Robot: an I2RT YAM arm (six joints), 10 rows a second.
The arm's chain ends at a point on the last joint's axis. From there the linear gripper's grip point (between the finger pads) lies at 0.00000 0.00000 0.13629 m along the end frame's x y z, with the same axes.
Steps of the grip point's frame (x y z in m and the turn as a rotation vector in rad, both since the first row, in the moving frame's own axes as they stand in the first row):
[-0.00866 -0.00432 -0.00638 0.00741 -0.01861 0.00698]
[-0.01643 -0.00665 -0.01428 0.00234 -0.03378 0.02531]
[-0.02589 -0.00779 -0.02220 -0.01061 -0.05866 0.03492]
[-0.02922 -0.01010 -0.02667 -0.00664 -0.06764 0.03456]
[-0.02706 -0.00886 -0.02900 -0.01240 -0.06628 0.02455]
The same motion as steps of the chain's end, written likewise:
[-0.00613 -0.00330 -0.00635 0.00741 -0.01861 0.00698]
[-0.01183 -0.00627 -0.01420 0.00234 -0.03378 0.02531]
[-0.01788 -0.00910 -0.02196 -0.01061 -0.05866 0.03492]
[-0.01999 -0.01084 -0.02636 -0.00664 -0.06764 0.03456]
[-0.01801 -0.01044 -0.02869 -0.01240 -0.06628 0.02455]

